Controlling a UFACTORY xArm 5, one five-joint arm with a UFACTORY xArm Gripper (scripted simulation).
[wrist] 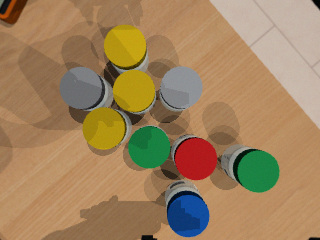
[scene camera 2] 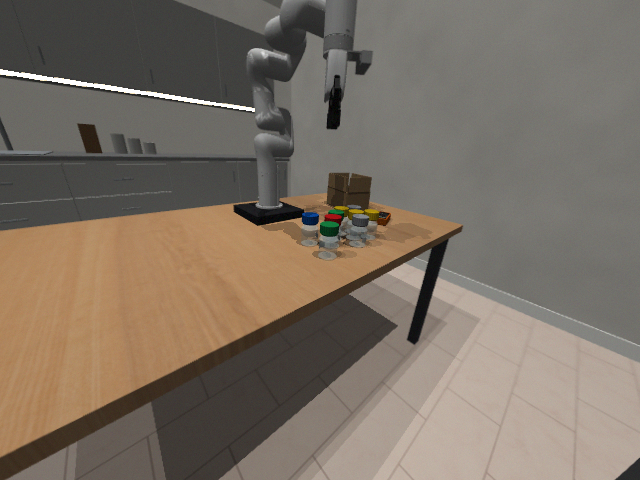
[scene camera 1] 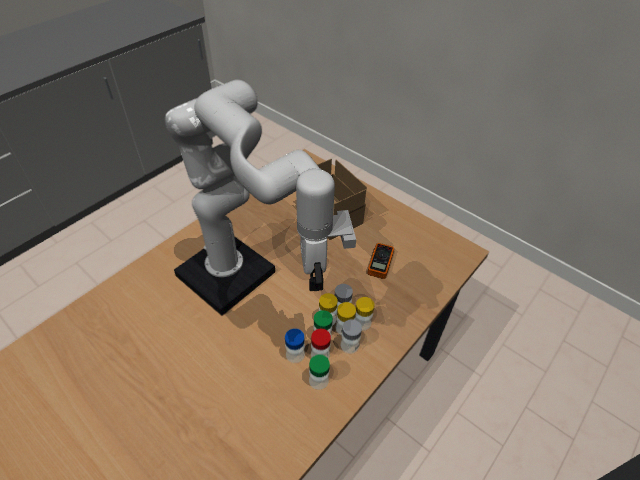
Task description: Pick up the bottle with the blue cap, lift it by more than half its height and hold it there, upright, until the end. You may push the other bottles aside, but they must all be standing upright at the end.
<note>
In view: my gripper (scene camera 2: 332,127), a cardboard box (scene camera 1: 355,202), a red-capped bottle (wrist: 195,158), a blue-capped bottle (wrist: 187,207) and a green-capped bottle (scene camera 2: 328,241).
The cardboard box shows as well in scene camera 2 (scene camera 2: 339,193). My gripper is seen too in scene camera 1 (scene camera 1: 314,277). The wrist view misses the cardboard box: it is out of frame.
</note>
